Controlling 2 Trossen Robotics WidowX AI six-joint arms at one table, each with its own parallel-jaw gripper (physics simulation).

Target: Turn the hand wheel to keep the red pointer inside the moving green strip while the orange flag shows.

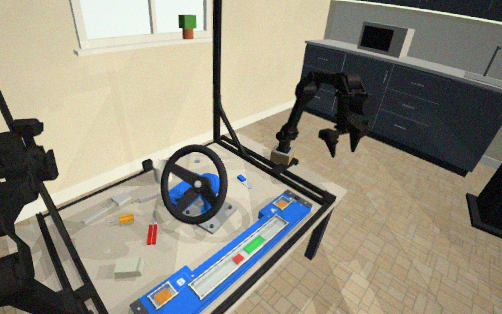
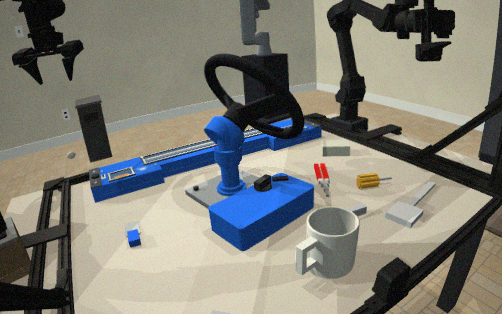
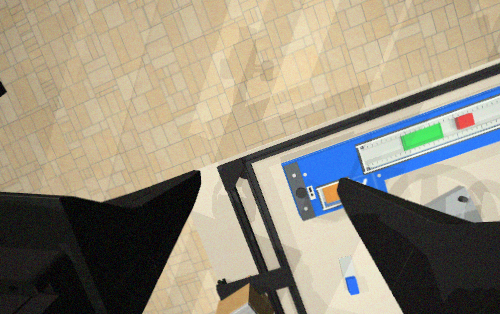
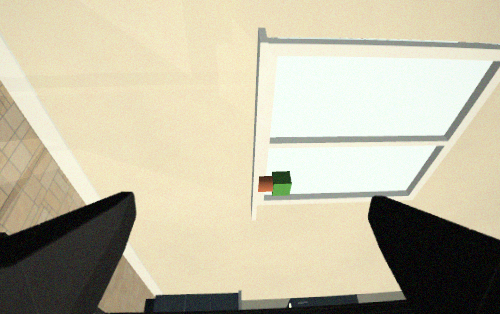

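The black hand wheel stands tilted on its blue post, with no gripper touching it. The red pointer is outside the green strip, a small gap away on the B side. An orange flag shows in window B, and another orange flag shows in window A. My left gripper is open and empty, high and away from the wheel. My right gripper is open and empty, facing the wall and window.
The blue gauge housing runs along the table's front edge. Behind the wheel are a blue box and a grey mug. Red pliers, a yellow screwdriver and a pale block lie nearby. Black frame bars edge the table.
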